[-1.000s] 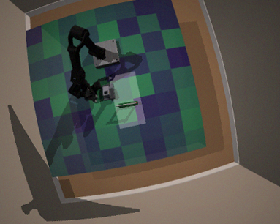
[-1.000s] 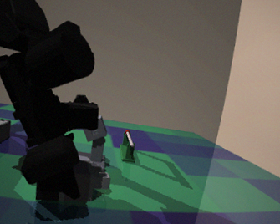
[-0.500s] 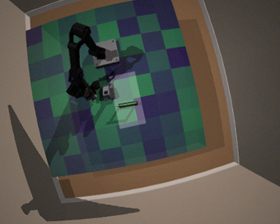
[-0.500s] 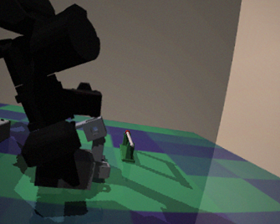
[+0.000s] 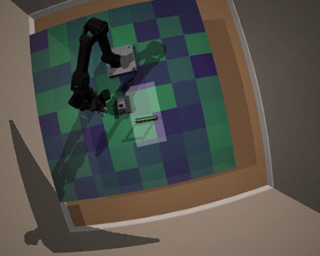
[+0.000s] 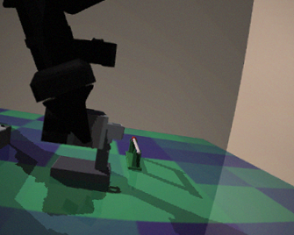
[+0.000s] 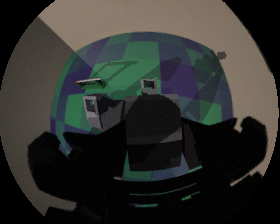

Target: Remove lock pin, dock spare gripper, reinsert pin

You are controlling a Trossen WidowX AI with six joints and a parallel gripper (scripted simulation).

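Now: gripper tip 1 cm short of the grey mount, 12 cm to the right of it and 5 cm above it. Also, from my gripper tip: spare gripper 2 cm above; then small green bracket 11 cm ahead, 25 cm to the left, 8 cm below.
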